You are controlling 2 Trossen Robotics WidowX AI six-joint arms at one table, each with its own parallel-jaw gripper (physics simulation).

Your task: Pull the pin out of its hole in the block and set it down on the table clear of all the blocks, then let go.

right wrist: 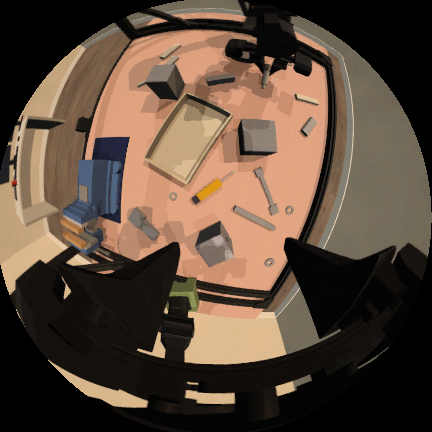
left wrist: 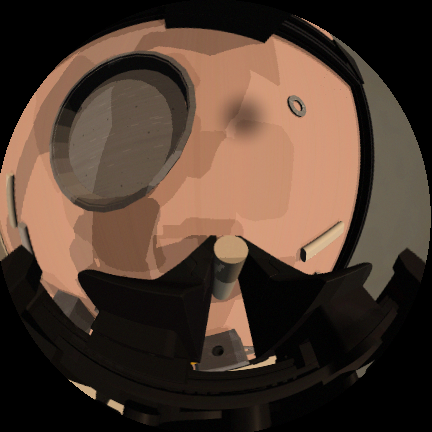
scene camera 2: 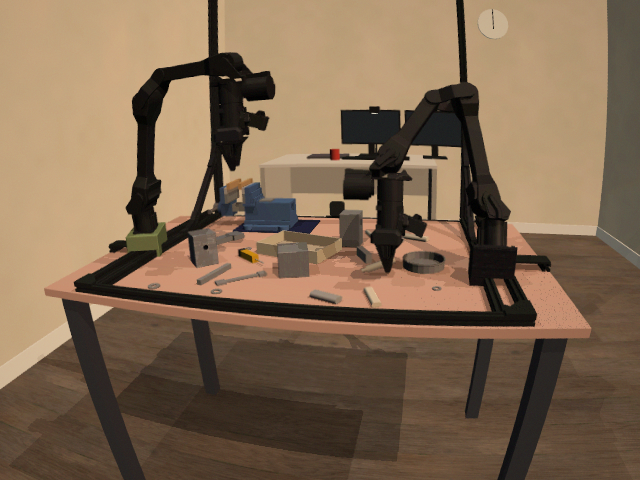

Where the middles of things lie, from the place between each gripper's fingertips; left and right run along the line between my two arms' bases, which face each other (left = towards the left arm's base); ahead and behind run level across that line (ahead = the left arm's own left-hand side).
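The round grey dish (scene camera 2: 424,262) is 8 cm behind my left hand and 8 cm to the left of it. I find the tall grey block (right wrist: 163,84) 4 cm above that same left hand, 15 cm to the right of it and 21 cm behind it, while the beige tray (right wrist: 192,126) is 1 cm above my left hand, 12 cm behind it and 25 cm to the right of it.
My right gripper is 22 cm above the beige tray, 11 cm to the right of it and 12 cm past it. Measured from my right hand, the tall grey block is 19 cm below, 21 cm behind and 21 cm to the left. The round grey dish, as I count it from my right hand, is 23 cm below, 8 cm behind and 43 cm to the left.
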